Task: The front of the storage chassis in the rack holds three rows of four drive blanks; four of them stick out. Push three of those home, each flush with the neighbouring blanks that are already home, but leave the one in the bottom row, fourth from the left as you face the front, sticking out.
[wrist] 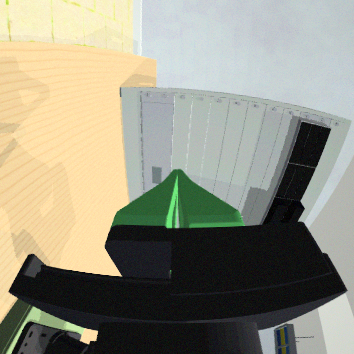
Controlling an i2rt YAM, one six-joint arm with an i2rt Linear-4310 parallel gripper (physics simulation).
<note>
The picture shows: my gripper and a pale grey rack.
</note>
